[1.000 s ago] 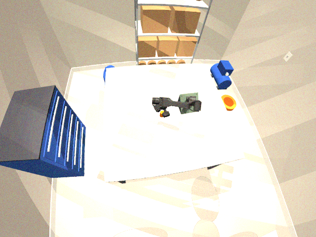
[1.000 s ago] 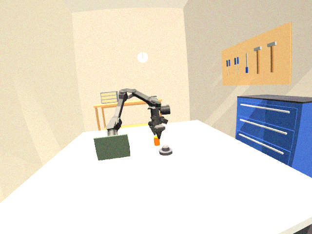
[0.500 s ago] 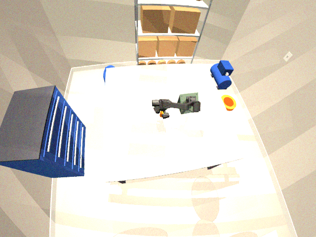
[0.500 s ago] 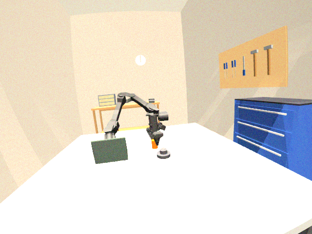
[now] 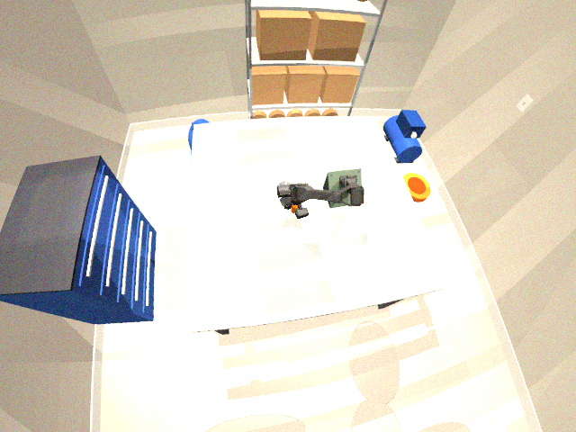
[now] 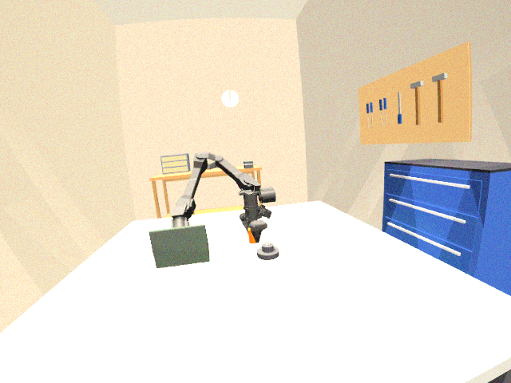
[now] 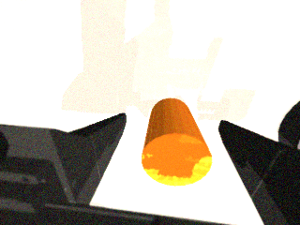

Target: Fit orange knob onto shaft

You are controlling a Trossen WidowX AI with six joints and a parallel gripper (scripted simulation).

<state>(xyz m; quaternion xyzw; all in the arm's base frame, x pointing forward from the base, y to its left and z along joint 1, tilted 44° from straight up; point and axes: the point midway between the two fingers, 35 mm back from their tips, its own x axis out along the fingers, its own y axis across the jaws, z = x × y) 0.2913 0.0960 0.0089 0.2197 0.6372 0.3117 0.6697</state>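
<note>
The round grey pedestal is 2 cm ahead of my gripper tip, 14 cm to the right of it and 2 cm above it. Round my gripper tip: orange knob: 3 cm above.
</note>
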